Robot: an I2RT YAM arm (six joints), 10 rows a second.
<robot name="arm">
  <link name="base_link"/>
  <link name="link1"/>
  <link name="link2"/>
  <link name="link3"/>
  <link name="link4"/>
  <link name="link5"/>
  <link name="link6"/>
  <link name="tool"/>
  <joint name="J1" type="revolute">
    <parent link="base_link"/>
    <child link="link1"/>
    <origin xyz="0 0 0.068"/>
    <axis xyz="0 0 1"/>
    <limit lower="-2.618" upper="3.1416"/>
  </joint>
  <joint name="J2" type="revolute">
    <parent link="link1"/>
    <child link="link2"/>
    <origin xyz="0.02 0.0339 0.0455" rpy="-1.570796 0 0"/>
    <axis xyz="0 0 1"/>
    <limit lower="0" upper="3.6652"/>
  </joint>
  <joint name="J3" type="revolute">
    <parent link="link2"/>
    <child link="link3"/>
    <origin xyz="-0.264 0 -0.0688" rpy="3.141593 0 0"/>
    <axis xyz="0 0 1"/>
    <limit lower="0" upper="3.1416"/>
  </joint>
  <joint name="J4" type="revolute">
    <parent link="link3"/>
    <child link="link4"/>
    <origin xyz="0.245 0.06 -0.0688"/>
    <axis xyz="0 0 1"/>
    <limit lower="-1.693" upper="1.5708"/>
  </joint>
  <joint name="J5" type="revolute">
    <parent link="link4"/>
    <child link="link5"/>
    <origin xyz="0.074 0.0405 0.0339" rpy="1.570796 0 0"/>
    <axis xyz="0 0 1"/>
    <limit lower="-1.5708" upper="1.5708"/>
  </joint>
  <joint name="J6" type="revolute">
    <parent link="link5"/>
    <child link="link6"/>
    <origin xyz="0.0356 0 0.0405" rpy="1.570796 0 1.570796"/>
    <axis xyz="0 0 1"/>
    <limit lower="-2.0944" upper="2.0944"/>
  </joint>
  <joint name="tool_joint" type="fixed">
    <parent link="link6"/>
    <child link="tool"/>
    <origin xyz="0 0 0" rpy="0 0 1.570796"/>
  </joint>
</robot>
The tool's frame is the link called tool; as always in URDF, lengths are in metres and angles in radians.
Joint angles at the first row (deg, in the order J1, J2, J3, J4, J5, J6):
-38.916, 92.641, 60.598, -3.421, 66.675, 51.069
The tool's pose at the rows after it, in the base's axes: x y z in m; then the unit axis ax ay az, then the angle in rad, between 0 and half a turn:
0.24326 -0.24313 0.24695 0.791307 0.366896 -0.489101 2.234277
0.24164 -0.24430 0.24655 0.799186 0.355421 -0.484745 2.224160
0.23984 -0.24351 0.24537 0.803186 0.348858 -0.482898 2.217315
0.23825 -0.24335 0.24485 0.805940 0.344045 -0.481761 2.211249
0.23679 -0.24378 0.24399 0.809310 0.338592 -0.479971 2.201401
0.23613 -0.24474 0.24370 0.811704 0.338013 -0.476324 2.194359
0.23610 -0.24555 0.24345 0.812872 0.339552 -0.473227 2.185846
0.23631 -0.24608 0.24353 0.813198 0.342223 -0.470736 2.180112
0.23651 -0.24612 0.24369 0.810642 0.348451 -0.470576 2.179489
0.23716 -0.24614 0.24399 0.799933 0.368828 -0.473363 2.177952
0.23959 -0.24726 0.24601 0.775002 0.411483 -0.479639 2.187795
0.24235 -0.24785 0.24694 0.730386 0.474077 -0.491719 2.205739
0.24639 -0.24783 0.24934 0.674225 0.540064 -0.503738 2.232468
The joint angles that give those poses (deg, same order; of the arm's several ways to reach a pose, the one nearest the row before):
-39.529, 92.423, 60.358, -3.398, 66.718, 53.232
-39.855, 92.379, 60.228, -3.336, 66.653, 54.764
-39.944, 92.071, 59.592, -2.917, 66.740, 55.549
-40.096, 91.810, 59.091, -2.329, 66.741, 55.857
-40.315, 91.636, 58.480, -1.126, 66.631, 55.965
-40.534, 91.591, 58.216, -0.295, 66.106, 55.834
-40.664, 91.591, 57.909, 0.929, 65.560, 55.266
-40.730, 91.590, 57.756, 1.738, 65.079, 54.741
-40.731, 91.527, 57.582, 2.395, 64.685, 53.735
-40.709, 91.351, 56.882, 4.952, 63.658, 49.997
-40.686, 91.351, 56.620, 7.835, 61.561, 43.201
-40.622, 91.328, 55.767, 12.142, 58.456, 33.058
-40.381, 91.329, 55.592, 14.831, 54.981, 22.807

